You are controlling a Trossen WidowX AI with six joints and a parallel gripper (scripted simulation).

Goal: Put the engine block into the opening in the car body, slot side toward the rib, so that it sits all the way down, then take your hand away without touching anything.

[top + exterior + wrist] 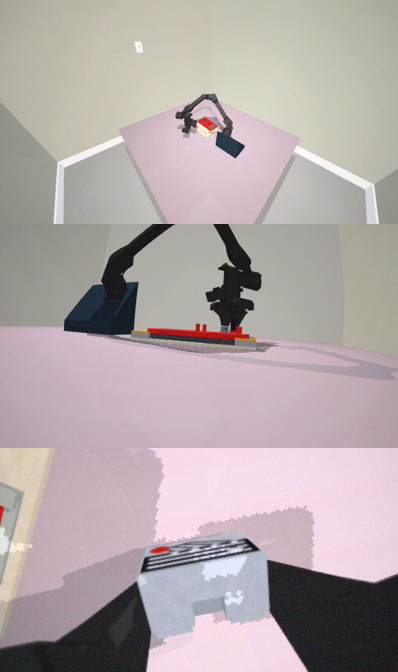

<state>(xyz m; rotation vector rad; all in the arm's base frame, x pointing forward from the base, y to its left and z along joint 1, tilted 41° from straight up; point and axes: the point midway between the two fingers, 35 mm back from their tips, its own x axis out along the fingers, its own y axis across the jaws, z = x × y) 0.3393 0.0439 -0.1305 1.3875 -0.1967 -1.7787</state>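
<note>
My gripper tip is 2 cm short of the black peg, 11 cm to the left of it and 2 cm below it. From my gripper tip the other things lie so: engine block 1 cm above; then beige plate 4 cm behind, 21 cm to the right, 1 cm below.
</note>
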